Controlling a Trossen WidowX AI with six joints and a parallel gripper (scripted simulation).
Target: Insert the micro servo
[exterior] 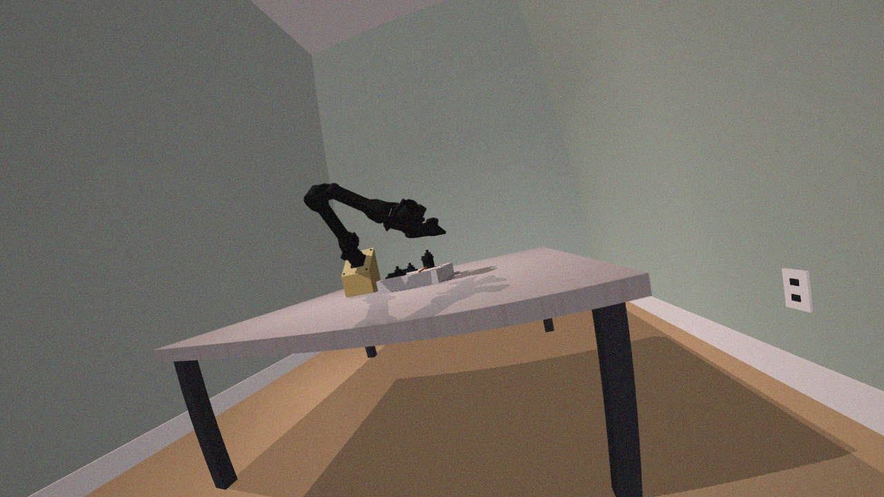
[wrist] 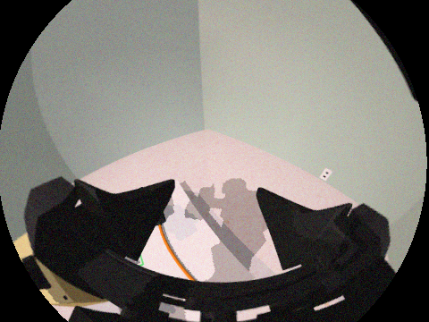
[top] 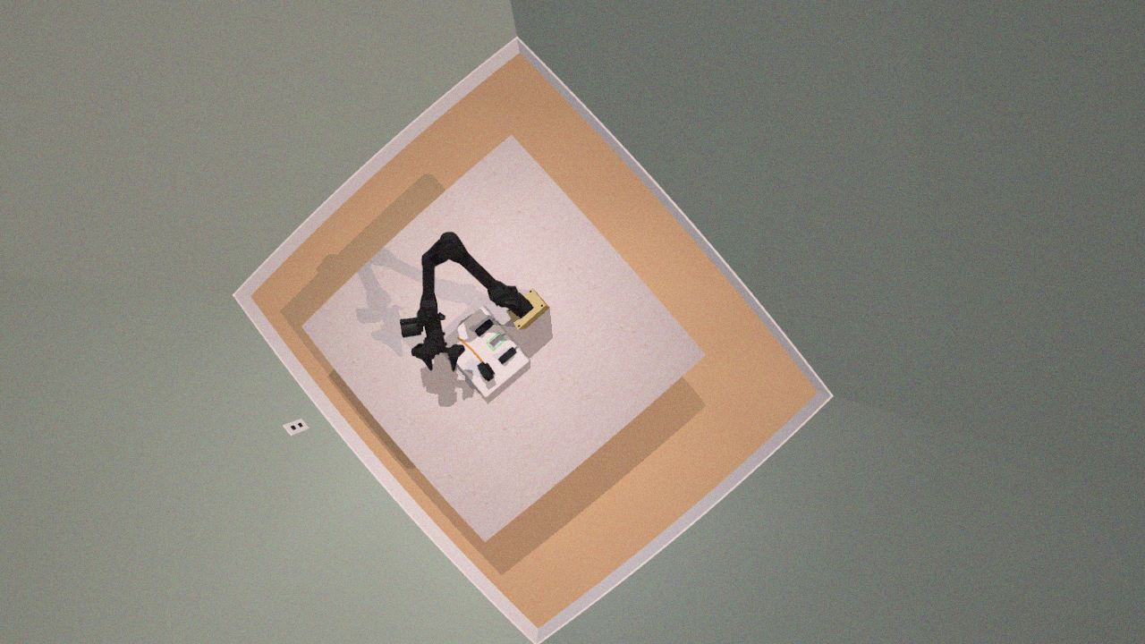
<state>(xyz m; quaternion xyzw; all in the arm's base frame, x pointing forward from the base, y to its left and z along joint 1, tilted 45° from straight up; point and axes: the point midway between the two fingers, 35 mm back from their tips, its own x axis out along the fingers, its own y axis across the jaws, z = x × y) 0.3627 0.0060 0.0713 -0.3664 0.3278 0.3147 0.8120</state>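
Right now my gripper tip is 9 cm past the white deck, 3 cm to the right of it and 15 cm above it.
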